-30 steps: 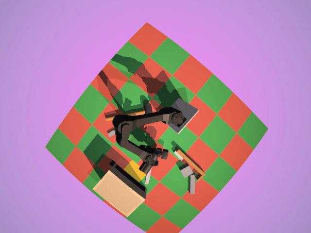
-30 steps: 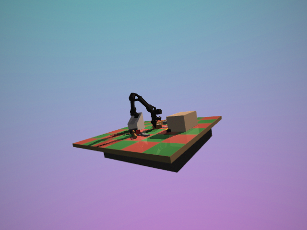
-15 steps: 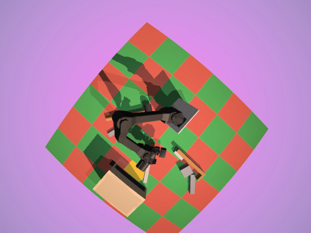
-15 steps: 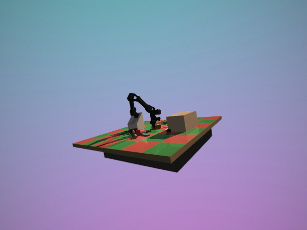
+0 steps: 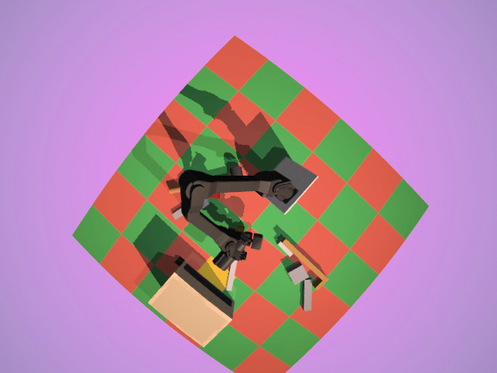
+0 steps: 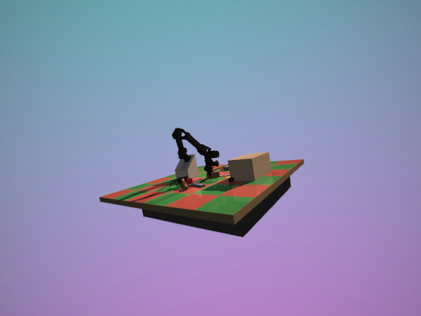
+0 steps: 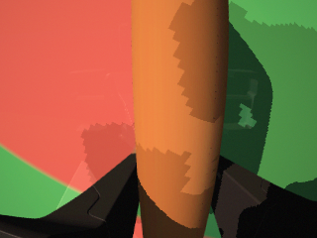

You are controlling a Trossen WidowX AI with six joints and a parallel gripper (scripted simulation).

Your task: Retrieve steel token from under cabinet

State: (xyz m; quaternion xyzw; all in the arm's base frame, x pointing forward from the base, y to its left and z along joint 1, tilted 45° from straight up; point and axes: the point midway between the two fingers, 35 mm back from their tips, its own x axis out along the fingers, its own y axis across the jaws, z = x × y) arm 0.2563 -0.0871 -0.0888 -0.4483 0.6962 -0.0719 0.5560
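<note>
Right now my gripper tip is 200 mm to the left of the red cube, 50 mm past it and 10 mm below it. The rest, counted from my gripper tip: grey t-shaped tool 240 mm to the right, 60 mm ahead; grey token 290 mm ahead, 20 mm to the left, 10 mm below; pale bar 190 mm to the left, 90 mm behind.
</note>
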